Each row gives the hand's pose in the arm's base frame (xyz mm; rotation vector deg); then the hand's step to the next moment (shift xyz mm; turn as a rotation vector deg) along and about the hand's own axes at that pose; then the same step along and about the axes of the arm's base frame.
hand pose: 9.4 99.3 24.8 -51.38 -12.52 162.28
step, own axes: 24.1 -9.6 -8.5 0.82 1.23 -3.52
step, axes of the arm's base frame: -13.5 14.9 -18.5 1.25 -0.72 -3.54
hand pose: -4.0 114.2 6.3 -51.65 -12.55 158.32
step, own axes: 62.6 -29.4 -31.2 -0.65 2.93 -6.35
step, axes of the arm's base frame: -25.7 46.8 -54.0 3.80 -2.54 -5.33
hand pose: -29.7 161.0 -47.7 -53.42 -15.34 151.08
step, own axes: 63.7 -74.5 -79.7 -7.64 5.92 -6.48
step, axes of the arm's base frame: 22.4 97.8 -76.8 8.27 -7.87 -2.26
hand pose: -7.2 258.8 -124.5 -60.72 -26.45 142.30
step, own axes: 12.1 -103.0 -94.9 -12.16 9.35 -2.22
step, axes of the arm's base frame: 86.2 108.4 -24.0 7.19 -13.62 1.77
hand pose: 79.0 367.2 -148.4 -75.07 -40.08 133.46
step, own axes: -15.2 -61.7 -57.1 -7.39 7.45 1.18
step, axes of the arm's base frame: 61.9 54.9 21.3 2.04 -10.30 1.15
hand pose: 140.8 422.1 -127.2 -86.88 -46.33 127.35
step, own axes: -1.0 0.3 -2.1 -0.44 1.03 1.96
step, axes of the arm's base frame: 2.3 -0.2 0.0 -1.60 -1.58 0.22
